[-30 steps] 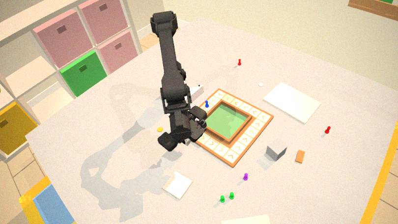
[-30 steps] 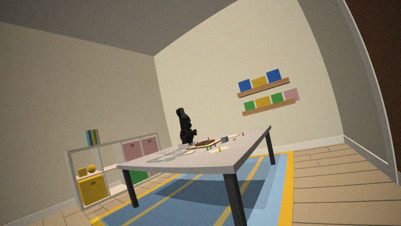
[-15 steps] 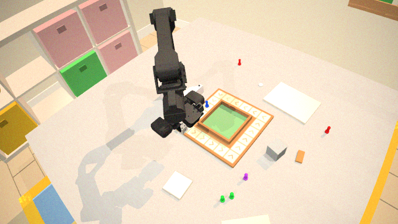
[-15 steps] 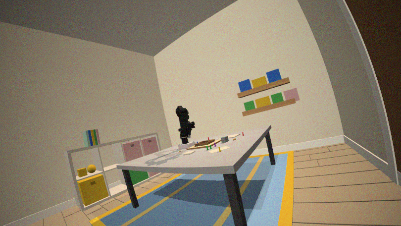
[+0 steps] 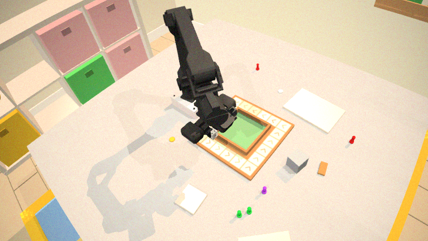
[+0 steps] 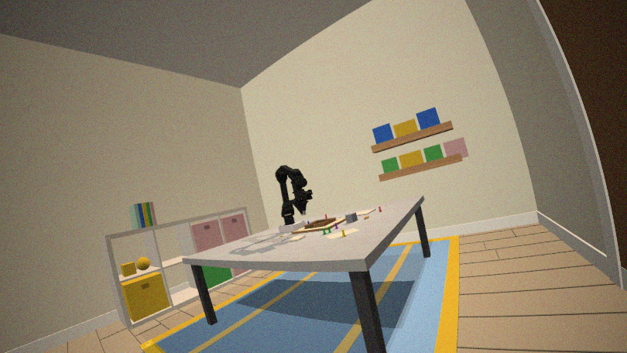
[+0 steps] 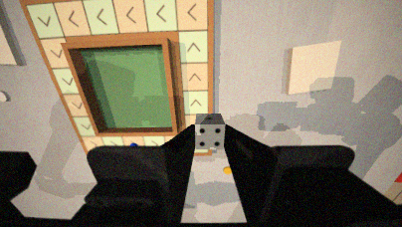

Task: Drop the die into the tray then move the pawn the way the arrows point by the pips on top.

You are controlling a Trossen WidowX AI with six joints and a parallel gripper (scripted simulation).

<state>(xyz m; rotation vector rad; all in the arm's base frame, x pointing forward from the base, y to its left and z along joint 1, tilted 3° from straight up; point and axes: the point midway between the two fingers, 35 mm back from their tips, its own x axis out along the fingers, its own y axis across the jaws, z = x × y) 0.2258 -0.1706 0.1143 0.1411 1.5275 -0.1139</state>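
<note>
Now: the blue pawn 7 cm behind my gripper tip, 17 cm to the left of it and 9 cm below it. Round my gripper tip: green dice tray: 4 cm ahead, 13 cm to the left, 11 cm below; then yellow disc: 19 cm behind, 3 cm to the right, 12 cm below; then white die: right at my gripper tip.
</note>
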